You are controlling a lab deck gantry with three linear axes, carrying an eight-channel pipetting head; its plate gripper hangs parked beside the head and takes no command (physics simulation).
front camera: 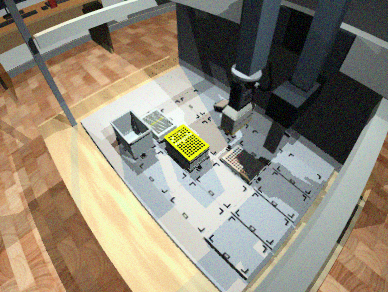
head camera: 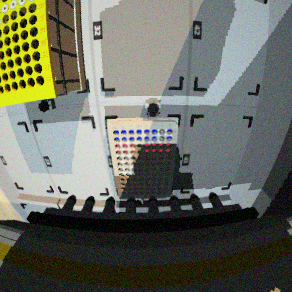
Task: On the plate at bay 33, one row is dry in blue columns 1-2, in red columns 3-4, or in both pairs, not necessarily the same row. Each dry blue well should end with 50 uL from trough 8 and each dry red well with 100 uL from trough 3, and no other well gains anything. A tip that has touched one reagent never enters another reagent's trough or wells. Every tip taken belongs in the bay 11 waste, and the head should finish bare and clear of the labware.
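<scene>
The plate lies flat, its lower right in shadow. In the head view its top two lines of wells are blue, with a pale pair second from the right; the two lines below are red, partly dark, so a dry red well cannot be told. The pipetting head stands behind the plate in the front view; its nozzles look dark and bare. The dark parked gripper hangs beside it, fingers unclear. The trough holder is pale with a yellowish line. The grey waste bin stands at the left.
A yellow tip rack stands between the trough holder and the plate, with a few white spots among its dark holes. Small dark posts stand on the deck. A pale wall edges the right side.
</scene>
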